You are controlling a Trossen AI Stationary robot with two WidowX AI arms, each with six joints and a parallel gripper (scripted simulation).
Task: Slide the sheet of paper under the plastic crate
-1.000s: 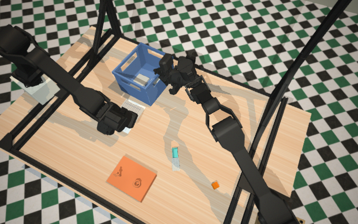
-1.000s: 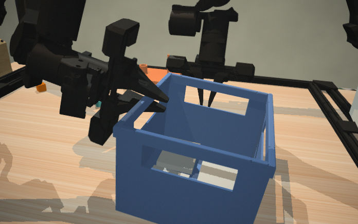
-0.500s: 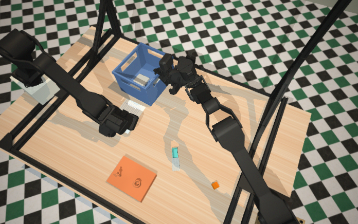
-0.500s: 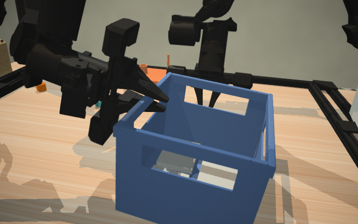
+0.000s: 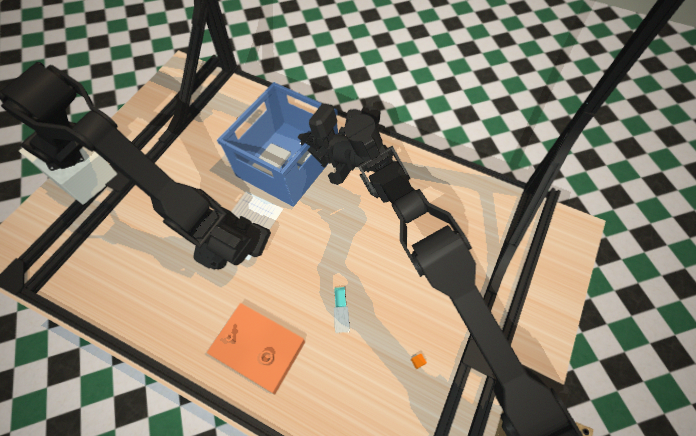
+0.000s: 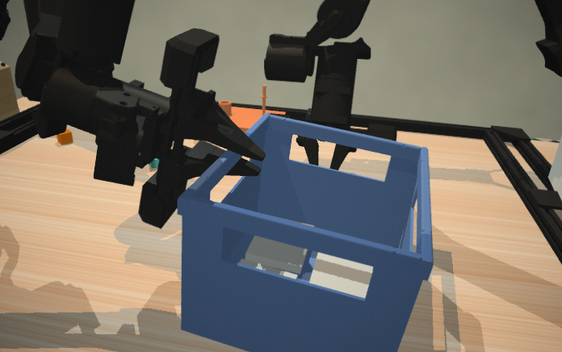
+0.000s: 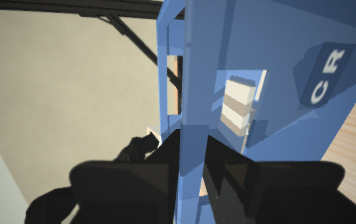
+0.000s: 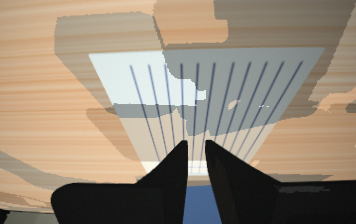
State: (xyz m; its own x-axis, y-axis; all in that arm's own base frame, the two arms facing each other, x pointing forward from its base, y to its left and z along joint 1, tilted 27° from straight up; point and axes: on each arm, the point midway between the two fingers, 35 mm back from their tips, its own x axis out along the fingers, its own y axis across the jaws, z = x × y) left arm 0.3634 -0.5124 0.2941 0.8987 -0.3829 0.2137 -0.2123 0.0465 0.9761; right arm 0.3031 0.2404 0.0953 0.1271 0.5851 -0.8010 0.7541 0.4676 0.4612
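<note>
Right now the paper is 30 mm behind my right hand and 40 mm below it. Round my right hand: blue plastic crate: 220 mm behind, 20 mm to the right, 30 mm above.
</note>
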